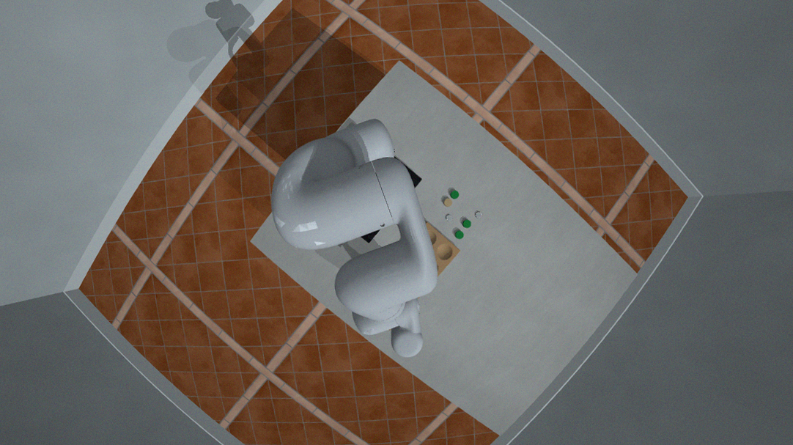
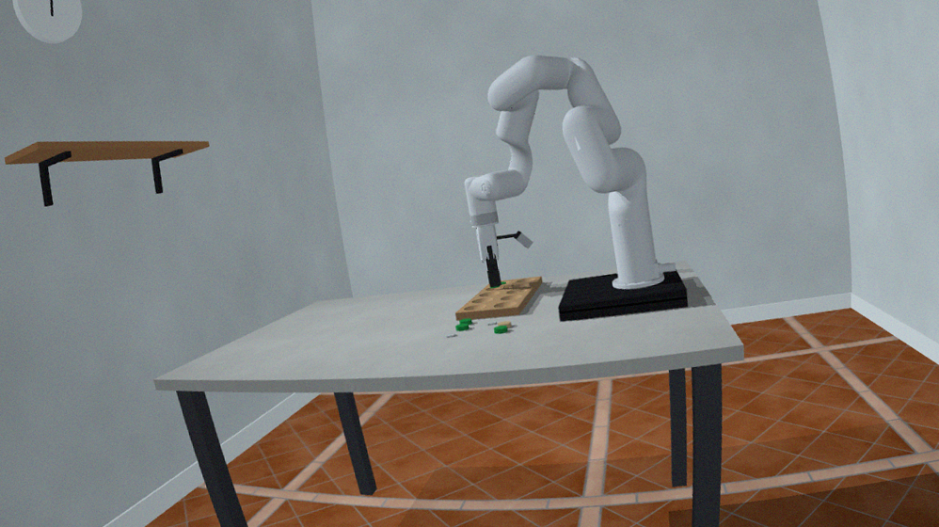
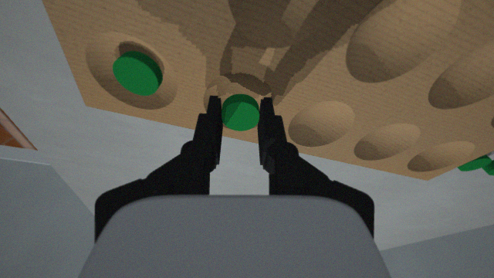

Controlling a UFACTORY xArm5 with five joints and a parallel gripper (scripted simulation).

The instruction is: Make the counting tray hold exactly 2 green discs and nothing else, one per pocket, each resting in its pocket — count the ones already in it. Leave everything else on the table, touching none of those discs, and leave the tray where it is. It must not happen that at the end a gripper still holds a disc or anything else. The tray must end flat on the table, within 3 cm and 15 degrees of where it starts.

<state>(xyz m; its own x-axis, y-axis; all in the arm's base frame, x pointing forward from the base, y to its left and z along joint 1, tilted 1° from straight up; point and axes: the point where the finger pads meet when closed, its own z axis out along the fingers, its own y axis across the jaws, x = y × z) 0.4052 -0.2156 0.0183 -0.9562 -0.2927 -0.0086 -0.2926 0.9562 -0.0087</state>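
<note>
Now: hand 4 cm past the wooden counting tray, 7 cm to the right of it and 4 cm above it. Round my hand: tan disc 11 cm behind, 36 cm to the left, 4 cm below.
</note>
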